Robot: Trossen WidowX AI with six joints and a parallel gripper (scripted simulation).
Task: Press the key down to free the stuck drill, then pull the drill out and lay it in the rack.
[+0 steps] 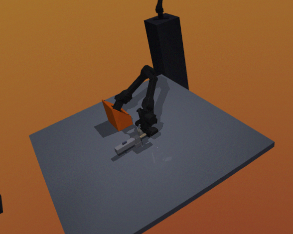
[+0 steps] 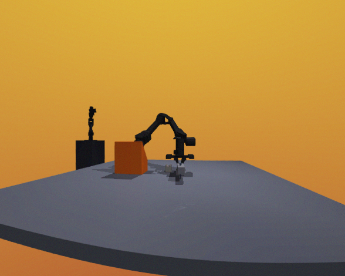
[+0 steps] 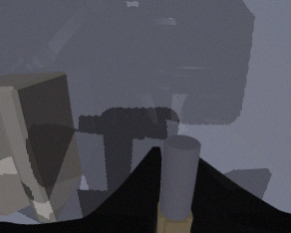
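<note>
My gripper tip is now 40 mm to the left of the drill, 30 mm below it and 10 mm short of it. Also, from my gripper tip: rack (80 mm behind, 10 mm above); blue key (180 mm to the right, 40 mm above, 30 mm ahead).
</note>
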